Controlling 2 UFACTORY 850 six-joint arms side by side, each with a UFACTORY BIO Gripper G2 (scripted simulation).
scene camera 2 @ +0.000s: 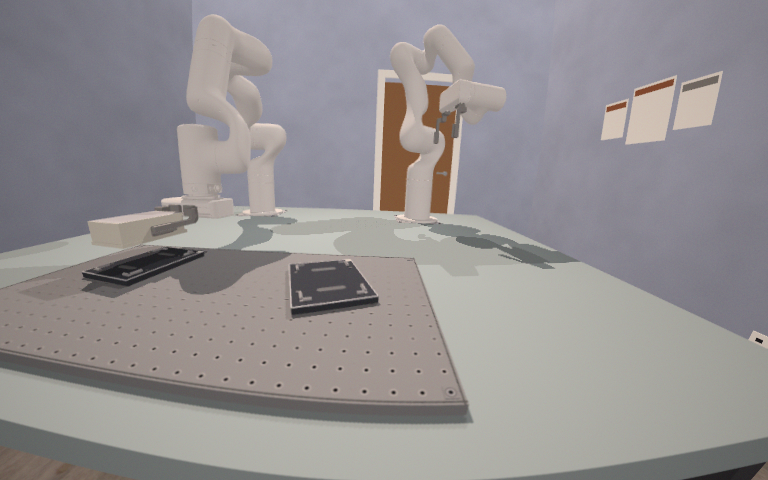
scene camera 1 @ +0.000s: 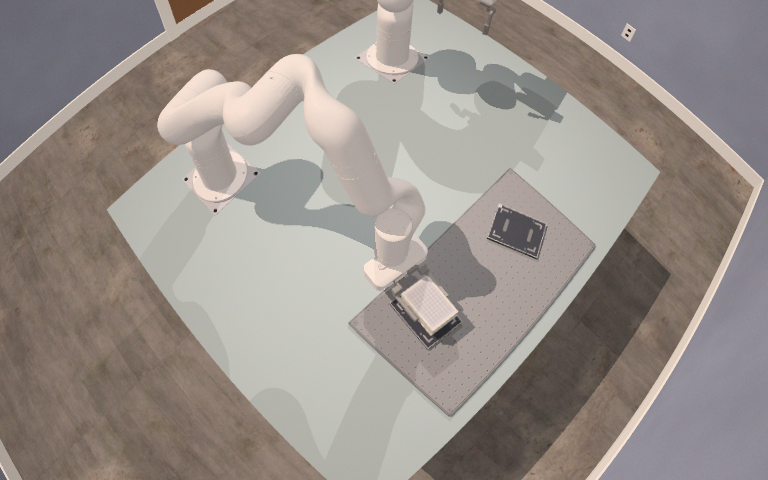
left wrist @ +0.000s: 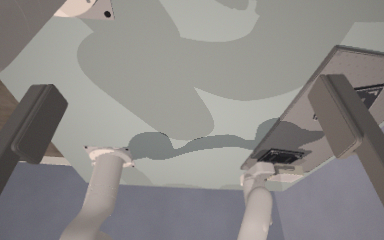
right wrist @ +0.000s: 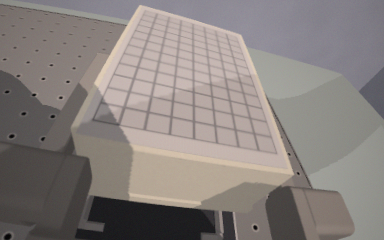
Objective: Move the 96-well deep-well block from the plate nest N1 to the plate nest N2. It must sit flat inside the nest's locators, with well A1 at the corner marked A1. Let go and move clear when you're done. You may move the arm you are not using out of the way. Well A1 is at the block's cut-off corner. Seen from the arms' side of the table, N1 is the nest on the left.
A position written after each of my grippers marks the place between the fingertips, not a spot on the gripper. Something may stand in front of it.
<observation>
In view: my left gripper (scene camera 2: 444, 140), my right gripper (scene camera 1: 431, 309), a cream deep-well block (scene camera 2: 121, 232), a plate nest N2 (scene camera 1: 415, 326) and a plate nest N1 (scene camera 2: 307, 281).
The cream deep-well block shows as well in scene camera 1 (scene camera 1: 434, 310) and in the right wrist view (right wrist: 177, 116). My right gripper shows as well in scene camera 2 (scene camera 2: 135, 230). The plate nest N1 also shows in scene camera 1 (scene camera 1: 516, 235).
</observation>
